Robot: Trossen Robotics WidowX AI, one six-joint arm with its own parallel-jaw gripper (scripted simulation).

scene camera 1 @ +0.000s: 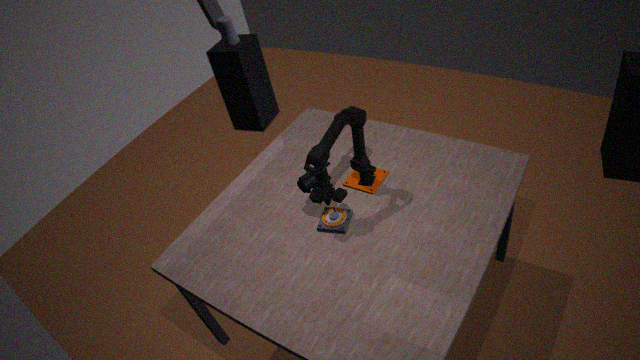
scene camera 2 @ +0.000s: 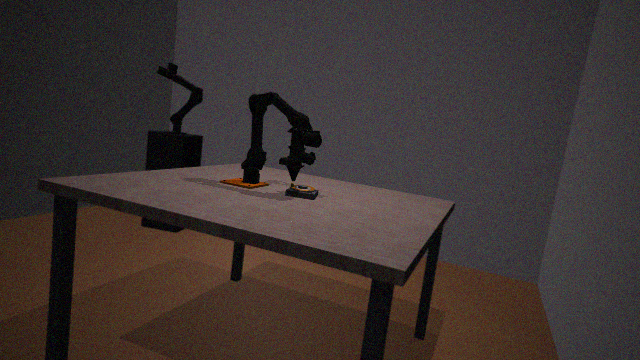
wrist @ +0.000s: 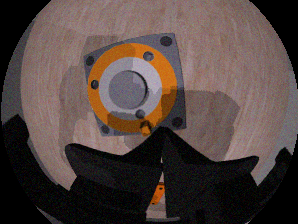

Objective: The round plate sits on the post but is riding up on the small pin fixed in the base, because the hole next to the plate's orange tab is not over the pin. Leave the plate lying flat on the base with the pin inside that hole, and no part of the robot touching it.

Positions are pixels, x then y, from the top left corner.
Labels:
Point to a grey base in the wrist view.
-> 166, 43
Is my gripper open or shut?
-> Shut.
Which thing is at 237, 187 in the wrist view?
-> My gripper.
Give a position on a round plate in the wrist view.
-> At 162, 84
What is my gripper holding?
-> Nothing.

